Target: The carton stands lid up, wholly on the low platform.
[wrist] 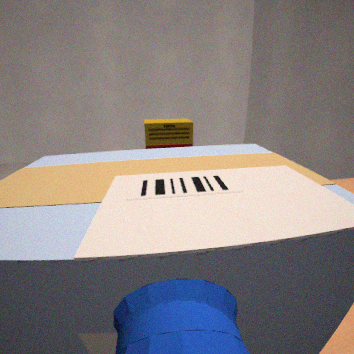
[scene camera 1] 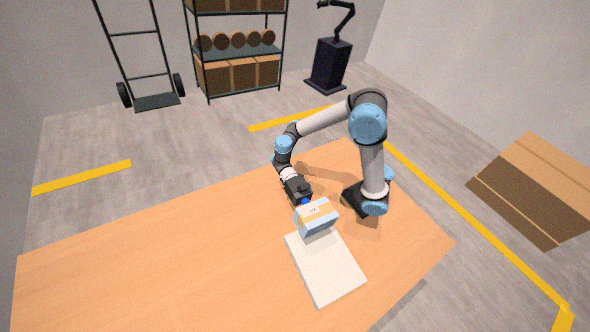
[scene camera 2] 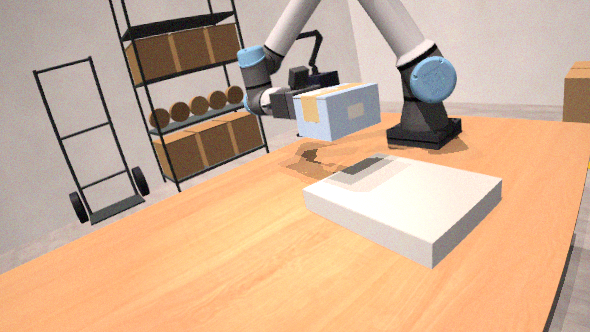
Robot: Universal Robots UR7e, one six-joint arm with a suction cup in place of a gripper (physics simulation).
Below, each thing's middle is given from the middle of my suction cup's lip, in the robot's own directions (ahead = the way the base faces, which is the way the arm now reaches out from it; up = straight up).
Now: suction cup 10 mm short of the carton [scene camera 2: 328, 114], 60 mm to the right of it and 20 mm above it. Round my suction cup: low platform [scene camera 2: 423, 211]: 30 mm ahead, 190 mm to the left, 190 mm below.
